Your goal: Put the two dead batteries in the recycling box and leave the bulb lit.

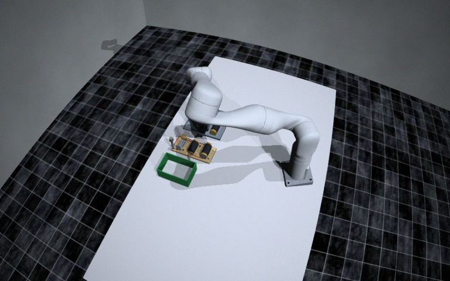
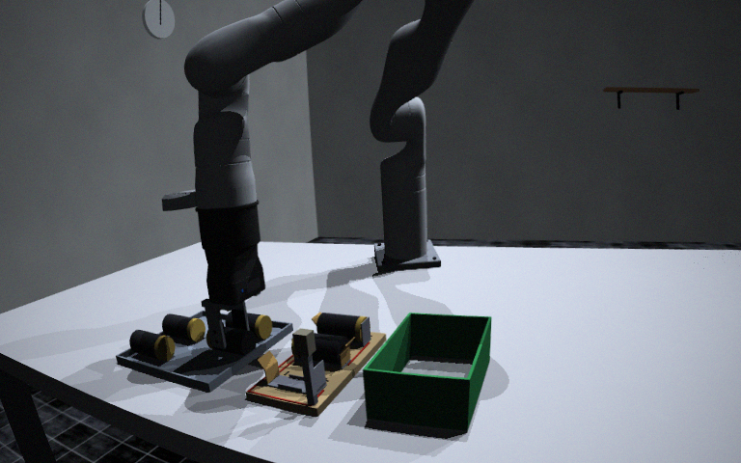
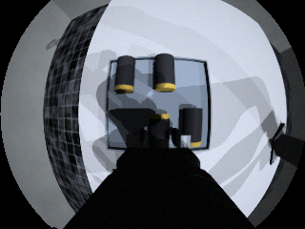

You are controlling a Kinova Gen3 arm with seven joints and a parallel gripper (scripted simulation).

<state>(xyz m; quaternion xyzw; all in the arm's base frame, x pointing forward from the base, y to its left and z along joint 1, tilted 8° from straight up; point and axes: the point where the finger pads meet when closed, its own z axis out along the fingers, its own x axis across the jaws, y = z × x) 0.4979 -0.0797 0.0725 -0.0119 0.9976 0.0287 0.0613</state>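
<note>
Now: the grey tray 5 cm to the right of my hand and 4 cm below it. From my hand the other things lie so: green recycling box (28 cm to the left, 2 cm below, 1 cm ahead).
</note>
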